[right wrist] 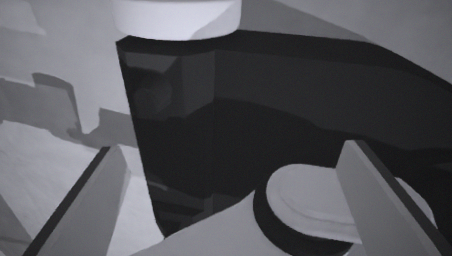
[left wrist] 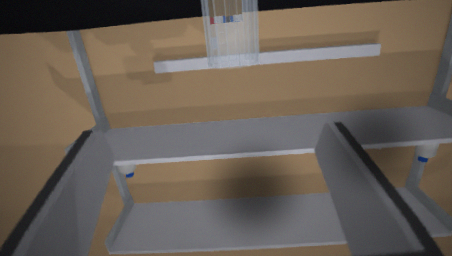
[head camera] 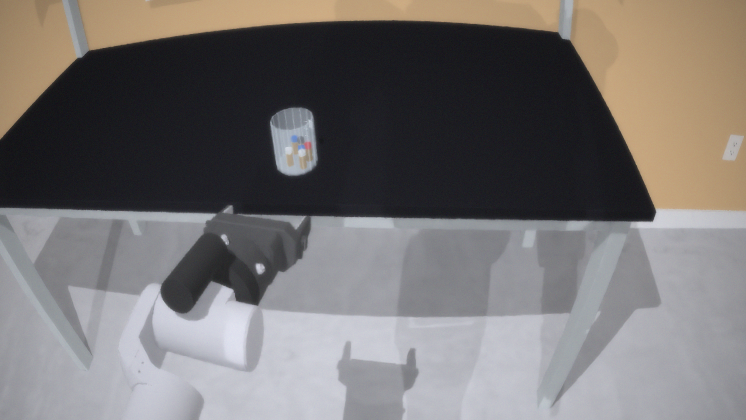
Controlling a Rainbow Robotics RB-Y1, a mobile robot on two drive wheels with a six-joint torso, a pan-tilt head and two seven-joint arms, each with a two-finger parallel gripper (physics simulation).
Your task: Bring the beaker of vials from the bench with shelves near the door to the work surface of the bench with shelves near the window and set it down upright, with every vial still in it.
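A clear beaker (head camera: 293, 140) (left wrist: 231, 40) stands upright on the black bench top (head camera: 443, 130) (left wrist: 100, 15), left of the middle in the head view; the left wrist view shows it inverted at the top. Several small amber vials (head camera: 301, 159) with white, blue, red and dark caps are inside it. My left gripper (head camera: 267, 214) (left wrist: 216, 140) is open and empty, at the bench's front edge, apart from the beaker and slightly left of it in the head view. My right gripper (right wrist: 231, 158) is open and empty, away from the bench, beside parts of the robot's body.
Metal legs (head camera: 579, 328) (head camera: 46, 302) support the bench, and upright posts (head camera: 565, 18) (head camera: 75, 28) rise at its back corners. In the left wrist view, grey shelves (left wrist: 225, 140) (left wrist: 225, 220) and a pale bar (left wrist: 325, 51) show before the tan wall. A dark body panel (right wrist: 175, 150) shows in the right wrist view.
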